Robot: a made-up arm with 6 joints.
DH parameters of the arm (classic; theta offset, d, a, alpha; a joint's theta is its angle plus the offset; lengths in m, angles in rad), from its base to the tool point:
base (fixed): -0.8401 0 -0.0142 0
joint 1: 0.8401 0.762 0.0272 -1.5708
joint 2: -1.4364 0 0.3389 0
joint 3: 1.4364 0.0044 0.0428 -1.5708
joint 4: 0 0.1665 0.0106 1.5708
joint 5: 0 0.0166 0.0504 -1.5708
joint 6: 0 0.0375 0.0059 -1.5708
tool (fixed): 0 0.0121 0 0
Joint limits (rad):
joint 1: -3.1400..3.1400
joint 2: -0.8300..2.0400
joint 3: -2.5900..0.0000
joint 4: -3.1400..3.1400
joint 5: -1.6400..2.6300
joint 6: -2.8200..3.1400
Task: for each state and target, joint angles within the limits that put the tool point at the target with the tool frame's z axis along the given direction. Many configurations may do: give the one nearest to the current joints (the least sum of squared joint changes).
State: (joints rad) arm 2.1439 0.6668 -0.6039 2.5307 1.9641 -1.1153
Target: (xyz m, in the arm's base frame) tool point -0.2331 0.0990 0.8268 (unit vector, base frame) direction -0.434 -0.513 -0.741
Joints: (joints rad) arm 2.6780 0.5220 0.0000 2.5997 2.5109 -1.2684
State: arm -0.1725 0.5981 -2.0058 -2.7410 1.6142 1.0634
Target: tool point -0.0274 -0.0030 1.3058 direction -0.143 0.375 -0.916
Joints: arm -0.1842 -0.2738 -2.4829 -2.7536 1.8525 1.3075
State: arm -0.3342 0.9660 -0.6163 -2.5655 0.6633 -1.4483
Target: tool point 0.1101 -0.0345 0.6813 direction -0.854 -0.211 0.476
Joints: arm -0.1876 1.5783 0.0000 -3.0982 1.0567 -1.9677
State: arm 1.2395 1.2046 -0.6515 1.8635 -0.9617 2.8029
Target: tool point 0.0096 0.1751 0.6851 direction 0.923 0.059 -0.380
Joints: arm 1.7082 1.7567 -0.0728 2.8327 -0.2776 3.0514
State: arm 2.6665 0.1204 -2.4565 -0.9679 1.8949 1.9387
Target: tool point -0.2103 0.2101 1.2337 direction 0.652 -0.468 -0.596
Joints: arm 2.4034 0.2085 -2.4968 -1.0298 1.5298 1.4584
